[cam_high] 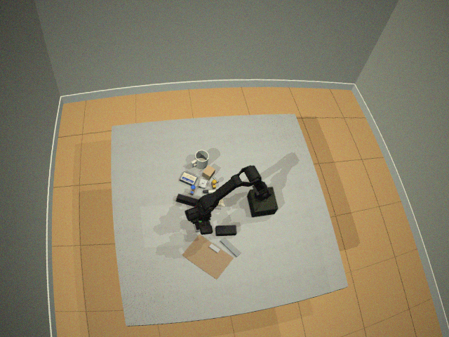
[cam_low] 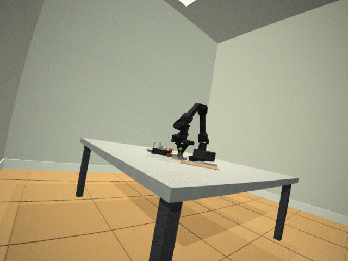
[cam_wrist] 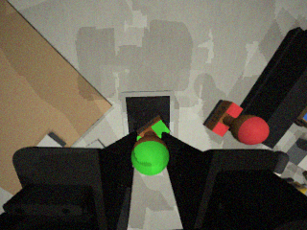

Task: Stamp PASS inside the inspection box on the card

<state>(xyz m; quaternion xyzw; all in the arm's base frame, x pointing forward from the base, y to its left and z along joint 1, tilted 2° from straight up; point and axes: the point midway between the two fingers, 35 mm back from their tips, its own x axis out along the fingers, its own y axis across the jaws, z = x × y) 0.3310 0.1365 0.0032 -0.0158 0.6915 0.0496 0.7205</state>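
Now: the green-knobbed stamp right at my gripper tip. The rest, counted from my gripper tip: red-knobbed stamp (90 mm to the right, 20 mm below, 20 mm ahead); ink pad (30 mm below); black block (130 mm behind, 40 mm to the left, 20 mm below).
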